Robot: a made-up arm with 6 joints. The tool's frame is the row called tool.
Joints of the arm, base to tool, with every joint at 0 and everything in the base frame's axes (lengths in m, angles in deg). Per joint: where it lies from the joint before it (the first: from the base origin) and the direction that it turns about. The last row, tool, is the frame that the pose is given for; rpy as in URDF.
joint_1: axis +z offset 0 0 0.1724
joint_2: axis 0.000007 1 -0.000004 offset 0 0 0
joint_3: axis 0.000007 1 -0.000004 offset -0.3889 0 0.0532
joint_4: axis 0.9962 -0.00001 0.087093 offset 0.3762 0 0.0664
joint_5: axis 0.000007 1 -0.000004 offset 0 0 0
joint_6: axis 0.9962 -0.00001 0.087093 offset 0.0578 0 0.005
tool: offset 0 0 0 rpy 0 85 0
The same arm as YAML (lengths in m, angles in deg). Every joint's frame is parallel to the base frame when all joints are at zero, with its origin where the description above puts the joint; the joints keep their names.
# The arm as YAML. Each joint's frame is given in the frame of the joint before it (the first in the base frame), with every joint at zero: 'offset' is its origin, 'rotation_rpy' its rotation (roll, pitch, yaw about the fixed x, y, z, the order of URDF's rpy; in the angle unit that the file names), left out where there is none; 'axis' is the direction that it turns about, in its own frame. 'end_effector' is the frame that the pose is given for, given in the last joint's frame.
length_unit: m
angle_unit: deg
chain:
  - id: joint_1
    offset: [0.0, 0.0, 0.1724]
    axis: [0.0, 0.0, 1.0]
  - id: joint_2
    offset: [0.0, 0.0, 0.0]
    axis: [0.0, 1.0, 0.0]
  - id: joint_3
    offset: [-0.3889, 0.0, 0.0532]
    axis: [0.0, 1.0, 0.0]
  - id: joint_4
    offset: [0.3762, 0.0, 0.0664]
    axis: [0.9962, 0.0, 0.0871]
  - id: joint_5
    offset: [0.0, 0.0, 0.0]
    axis: [0.0, 1.0, 0.0]
  - id: joint_6
    offset: [0.0578, 0.0, 0.005]
    axis: [0.9962, 0.0, 0.0871]
end_effector:
  offset: [0.0, 0.0, 0.0]
  rotation_rpy: [0.0, 85.0, 0.0]

